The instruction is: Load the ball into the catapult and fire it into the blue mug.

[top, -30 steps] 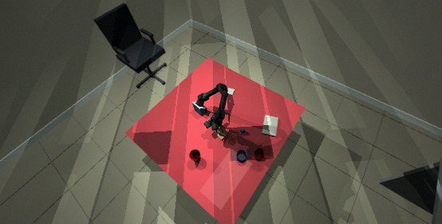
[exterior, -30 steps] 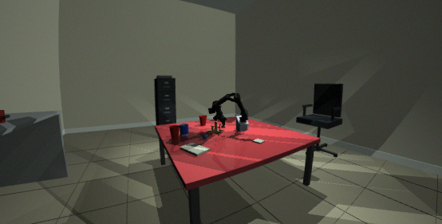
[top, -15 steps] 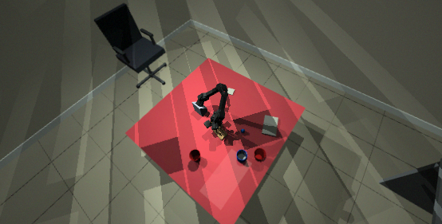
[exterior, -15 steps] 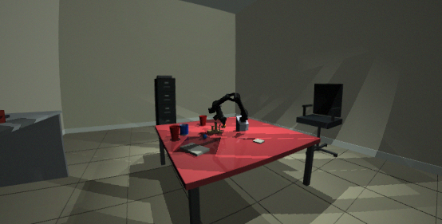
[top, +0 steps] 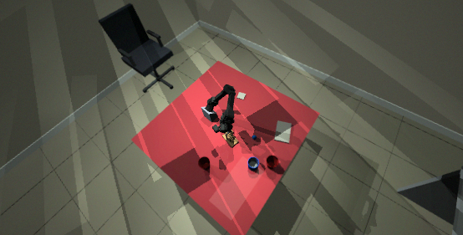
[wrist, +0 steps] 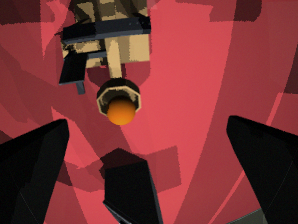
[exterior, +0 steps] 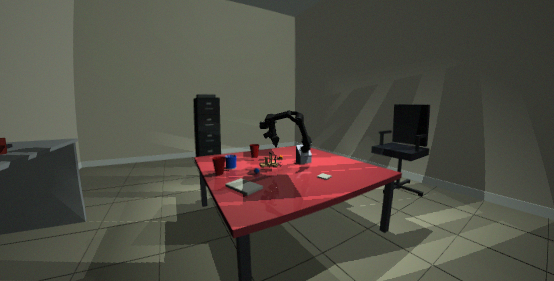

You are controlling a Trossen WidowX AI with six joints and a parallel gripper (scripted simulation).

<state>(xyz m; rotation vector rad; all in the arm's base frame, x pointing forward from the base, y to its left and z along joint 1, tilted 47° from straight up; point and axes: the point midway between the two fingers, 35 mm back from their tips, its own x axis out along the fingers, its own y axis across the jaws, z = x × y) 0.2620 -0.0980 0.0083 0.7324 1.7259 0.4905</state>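
Right now the orange ball is 4 cm behind my gripper tip, 3 cm to the left of it and 10 cm below it. The rest, counted from my gripper tip: wooden catapult (3 cm ahead, 4 cm to the left, 11 cm below); then blue mug (37 cm ahead, 4 cm to the right, 13 cm below); then blue ball (22 cm ahead, 16 cm to the left, 14 cm below).
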